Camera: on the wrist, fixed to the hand. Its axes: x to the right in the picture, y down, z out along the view.
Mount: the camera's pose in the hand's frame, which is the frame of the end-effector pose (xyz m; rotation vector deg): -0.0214 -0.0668 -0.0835 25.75 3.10 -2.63
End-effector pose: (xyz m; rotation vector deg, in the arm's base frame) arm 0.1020 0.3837 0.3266 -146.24 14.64 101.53
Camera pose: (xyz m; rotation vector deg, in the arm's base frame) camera 0.1821 0.4428 0.3712 -129.72 30.06 81.99
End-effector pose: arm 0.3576 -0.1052 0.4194 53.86 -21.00 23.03
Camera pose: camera 0.3820 -0.0745 0.3176 78.49 -11.82 27.32
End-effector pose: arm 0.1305 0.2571 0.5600 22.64 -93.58 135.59
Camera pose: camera 0.1664 0.3576 0.5824 25.00 -59.90 153.08
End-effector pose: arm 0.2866 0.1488 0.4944 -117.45 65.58 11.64
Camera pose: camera 0.3084 0.1260 0.5988 -96.66 60.83 -7.16
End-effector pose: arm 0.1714 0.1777 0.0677 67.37 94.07 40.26
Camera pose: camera 0.0708 0.1396 0.0497 82.21 110.43 19.70
